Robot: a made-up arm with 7 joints.
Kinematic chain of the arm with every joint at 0, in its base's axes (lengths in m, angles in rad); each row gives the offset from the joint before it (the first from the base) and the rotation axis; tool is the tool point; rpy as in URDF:
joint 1: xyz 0 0 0.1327 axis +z
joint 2: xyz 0 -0.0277 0.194 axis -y
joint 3: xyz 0 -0.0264 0.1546 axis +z
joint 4: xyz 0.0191 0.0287 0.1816 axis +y
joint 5: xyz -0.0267 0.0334 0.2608 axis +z
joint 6: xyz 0 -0.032 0.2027 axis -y
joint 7: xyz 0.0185 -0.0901 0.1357 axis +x
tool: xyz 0 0 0 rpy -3.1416 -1.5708 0
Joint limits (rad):
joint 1: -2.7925..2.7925
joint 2: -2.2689..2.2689
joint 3: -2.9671..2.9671
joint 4: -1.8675..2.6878
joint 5: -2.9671..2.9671
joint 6: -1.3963..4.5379
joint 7: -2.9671..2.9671
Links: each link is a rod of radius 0.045 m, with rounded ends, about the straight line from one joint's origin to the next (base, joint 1, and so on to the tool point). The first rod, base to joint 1, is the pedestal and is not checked.
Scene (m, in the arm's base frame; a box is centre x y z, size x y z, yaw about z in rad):
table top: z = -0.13
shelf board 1: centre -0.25 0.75 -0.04 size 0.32 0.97 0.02 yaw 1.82
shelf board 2: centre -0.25 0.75 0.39 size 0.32 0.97 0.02 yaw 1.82
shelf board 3: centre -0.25 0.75 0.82 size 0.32 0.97 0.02 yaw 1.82
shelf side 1: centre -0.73 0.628 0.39 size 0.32 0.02 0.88 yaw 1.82
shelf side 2: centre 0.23 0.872 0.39 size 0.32 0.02 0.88 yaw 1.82
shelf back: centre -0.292 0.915 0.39 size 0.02 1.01 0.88 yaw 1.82
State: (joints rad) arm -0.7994 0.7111 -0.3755 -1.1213 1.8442 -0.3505 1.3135
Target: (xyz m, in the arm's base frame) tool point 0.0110 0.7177 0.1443
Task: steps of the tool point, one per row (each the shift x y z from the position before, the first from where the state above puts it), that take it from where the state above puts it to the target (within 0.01 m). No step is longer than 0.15 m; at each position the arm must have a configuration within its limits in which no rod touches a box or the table.
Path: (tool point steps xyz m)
1: 0.0186 -0.0852 0.0243
2: 0.0219 -0.0892 -0.0016
3: 0.0264 -0.0880 -0.0227
4: 0.0367 0.0580 -0.1211
5: 0.0715 0.0321 -0.1175
6: 0.0958 0.0004 -0.1049
7: 0.1076 -0.0328 -0.0851
8: -0.0314 0.1180 -0.0069
9: -0.0248 0.1027 0.0069

